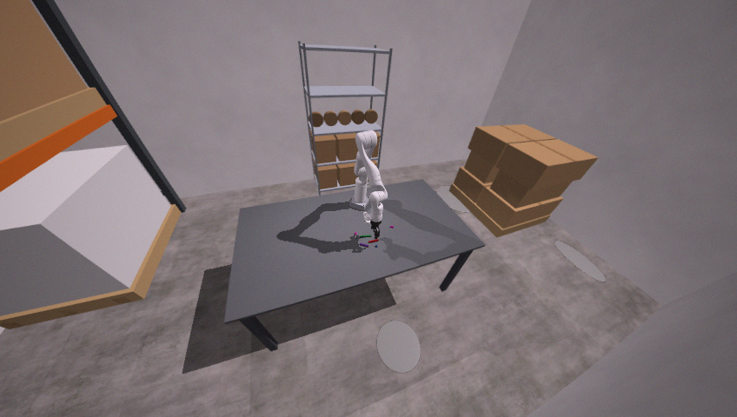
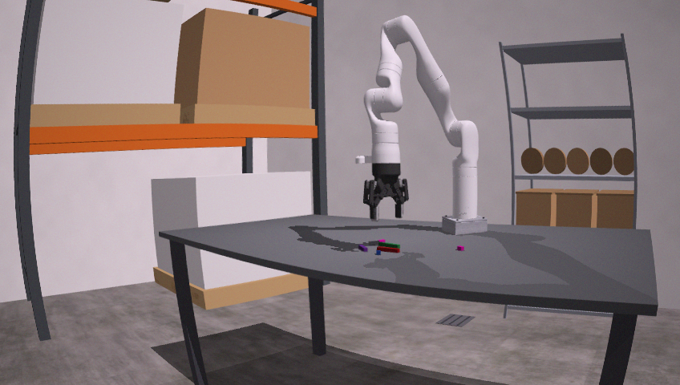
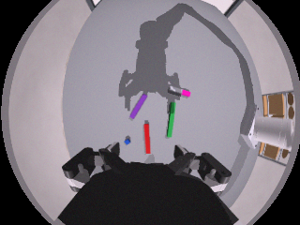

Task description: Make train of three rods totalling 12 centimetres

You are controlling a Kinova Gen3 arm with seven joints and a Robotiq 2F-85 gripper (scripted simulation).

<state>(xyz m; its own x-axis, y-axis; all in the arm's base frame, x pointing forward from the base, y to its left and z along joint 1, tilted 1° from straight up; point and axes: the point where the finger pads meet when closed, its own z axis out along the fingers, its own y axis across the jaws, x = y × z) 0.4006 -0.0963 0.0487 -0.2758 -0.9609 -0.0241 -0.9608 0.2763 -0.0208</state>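
Right now my hand is 9 cm above the red rod. From my hand the other things lie so: purple rod: 7 cm to the right, 9 cm below; green rod: 6 cm behind, 3 cm to the right, 9 cm below; blue rod: 5 cm ahead, 9 cm below.
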